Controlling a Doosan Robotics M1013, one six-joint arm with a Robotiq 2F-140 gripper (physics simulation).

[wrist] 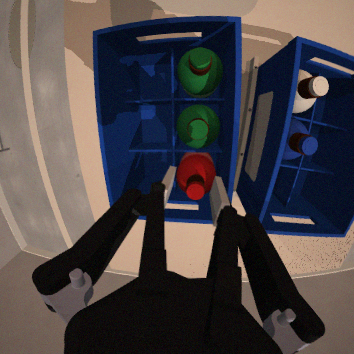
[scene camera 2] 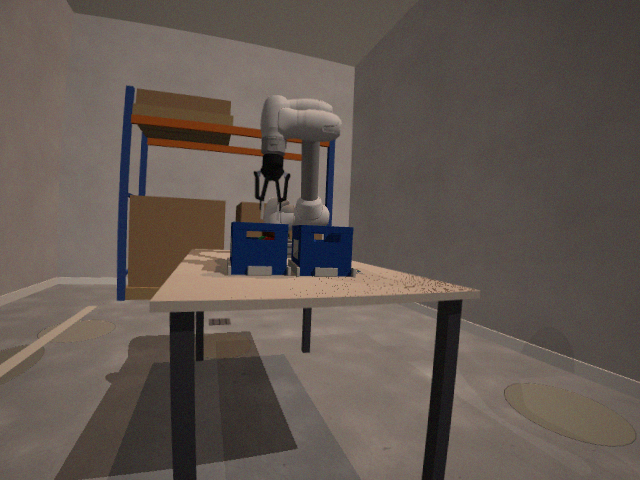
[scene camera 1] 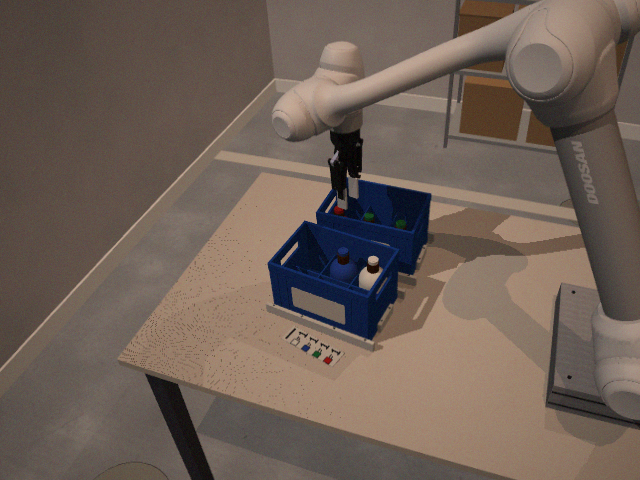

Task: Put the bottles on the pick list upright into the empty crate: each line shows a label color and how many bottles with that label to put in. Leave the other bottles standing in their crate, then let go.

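Places are measured from the arm's base along level axes (x ahead, y right, z down), in metres.
Where they show: gripper, fingertip midpoint: [wrist: 192, 180] [scene camera 2: 269, 219] [scene camera 1: 348, 202].
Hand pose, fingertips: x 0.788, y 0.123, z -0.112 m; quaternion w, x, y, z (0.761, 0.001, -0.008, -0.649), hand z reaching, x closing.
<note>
Each offset is from my fingertips to the centre of the thing. Level surfaces: height alone.
My gripper [scene camera 1: 347, 195] [scene camera 2: 270, 211] [wrist: 192, 180] is open, pointing down over the far crate @(dx -0.061, dy +0.041, dz +0.101 m) [scene camera 1: 408, 249] [scene camera 2: 258, 258] [wrist: 235, 100]. Its fingertips are above the red bottle @(dx +0.027, dy -0.004, dz +0.104 m) [scene camera 1: 338, 210] [wrist: 195, 170], one on either side of it in the wrist view; nothing is between them. Two green bottles, one @(dx -0.062, dy -0.001, dz +0.104 m) [scene camera 1: 368, 216] [wrist: 198, 137] next to the red and one @(dx -0.153, dy +0.001, dz +0.104 m) [scene camera 1: 400, 224] [wrist: 200, 82] beyond, stand in the same row. The near crate @(dx -0.048, dy -0.201, dz +0.101 m) [scene camera 1: 279, 290] [scene camera 2: 323, 258] holds an upright blue bottle @(dx -0.055, dy -0.161, dz +0.104 m) [scene camera 1: 342, 271] [wrist: 309, 145] and white bottle @(dx -0.137, dy -0.162, dz +0.104 m) [scene camera 1: 369, 280] [wrist: 317, 86].
The pick list @(dx -0.051, dy -0.353, dz +0.188 m) [scene camera 1: 314, 347] lies before the near crate, with white, blue, green and red symbols; its tally marks are too small to read surely. Both crates sit between low pale rails on the table @(dz +0.189 m) [scene camera 1: 439, 382] [scene camera 2: 320, 297]. The crates' high walls stand close together.
</note>
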